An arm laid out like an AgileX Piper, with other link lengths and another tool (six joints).
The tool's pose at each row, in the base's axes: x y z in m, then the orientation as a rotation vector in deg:
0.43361, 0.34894, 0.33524, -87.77, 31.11, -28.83
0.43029, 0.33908, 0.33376, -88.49, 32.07, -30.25
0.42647, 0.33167, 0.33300, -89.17, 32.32, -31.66
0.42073, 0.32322, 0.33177, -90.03, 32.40, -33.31
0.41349, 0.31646, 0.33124, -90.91, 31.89, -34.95
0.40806, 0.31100, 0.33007, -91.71, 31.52, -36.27
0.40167, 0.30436, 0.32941, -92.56, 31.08, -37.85
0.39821, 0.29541, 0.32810, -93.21, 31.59, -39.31
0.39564, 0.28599, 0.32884, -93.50, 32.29, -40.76
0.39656, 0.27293, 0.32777, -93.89, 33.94, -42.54
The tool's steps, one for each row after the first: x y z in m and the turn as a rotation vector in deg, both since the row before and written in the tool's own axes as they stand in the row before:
0.00351, 0.00173, -0.00975, -0.83, 1.45, -0.58
0.00178, 0.00113, -0.00810, -0.57, 1.00, -0.95
0.00112, 0.00181, -0.01007, -0.66, 1.04, -1.25
-0.00096, 0.00115, -0.00981, -0.48, 0.67, -1.57
-0.00045, 0.00172, -0.00758, -0.50, 0.56, -1.27
-0.00028, 0.00140, -0.00913, -0.51, 0.68, -1.48
0.00341, 0.00251, -0.00871, -0.70, 1.17, -0.81
0.00478, 0.00074, -0.00852, -0.46, 1.31, -0.57
0.00970, 0.00335, -0.00820, -0.92, 2.04, -0.28

